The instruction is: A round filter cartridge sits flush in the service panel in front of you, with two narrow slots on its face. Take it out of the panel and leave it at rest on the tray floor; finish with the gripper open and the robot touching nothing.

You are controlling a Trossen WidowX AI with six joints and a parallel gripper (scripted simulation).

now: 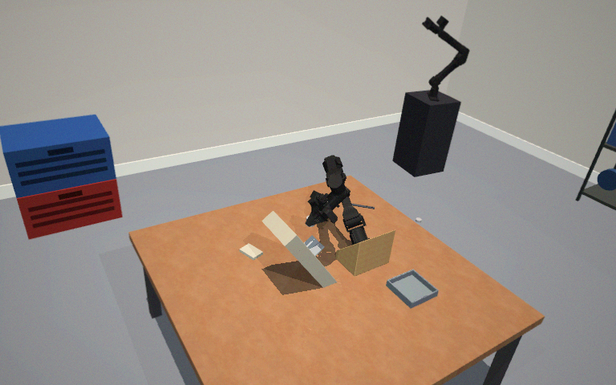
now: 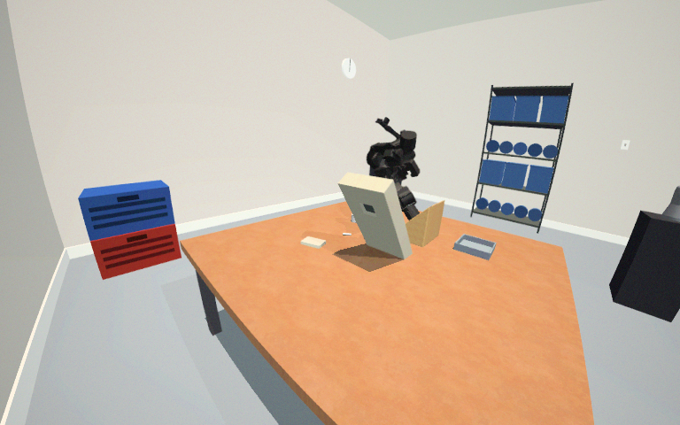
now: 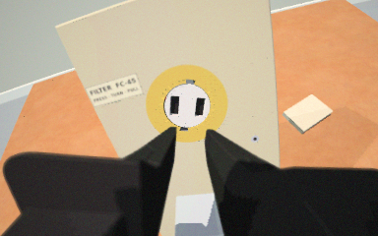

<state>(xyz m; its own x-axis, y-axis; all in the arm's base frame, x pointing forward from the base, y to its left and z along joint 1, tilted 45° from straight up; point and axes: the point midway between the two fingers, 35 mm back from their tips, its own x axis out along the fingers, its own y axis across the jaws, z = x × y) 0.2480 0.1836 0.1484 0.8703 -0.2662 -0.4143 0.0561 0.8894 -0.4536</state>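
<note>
The round white filter cartridge is 6 cm ahead of my gripper tip, 1 cm to the left of it and 5 cm below it. From my gripper tip the other things lie so: grey bracket (4 cm behind, 14 cm below); beige service panel (2 cm ahead, 12 cm below); thin white pin (4 cm behind, 23 cm to the right, 27 cm below).
</note>
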